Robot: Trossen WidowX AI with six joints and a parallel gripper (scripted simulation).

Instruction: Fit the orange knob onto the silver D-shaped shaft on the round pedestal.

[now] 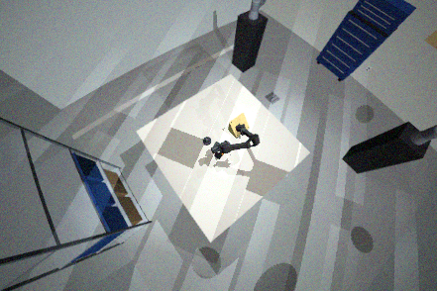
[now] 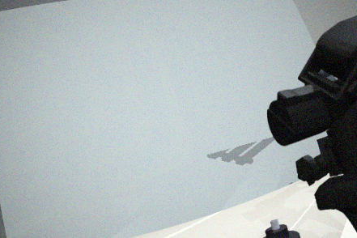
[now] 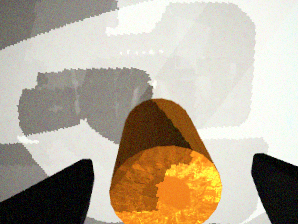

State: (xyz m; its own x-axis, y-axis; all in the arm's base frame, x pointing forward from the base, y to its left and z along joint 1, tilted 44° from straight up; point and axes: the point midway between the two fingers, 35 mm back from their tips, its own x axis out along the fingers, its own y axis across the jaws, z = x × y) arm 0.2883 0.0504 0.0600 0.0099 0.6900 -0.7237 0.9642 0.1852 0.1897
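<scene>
Right now the orange knob is right at my gripper tip. Round my gripper tip: dark round pedestal (30 mm ahead, 190 mm to the right, 10 mm below).
</scene>
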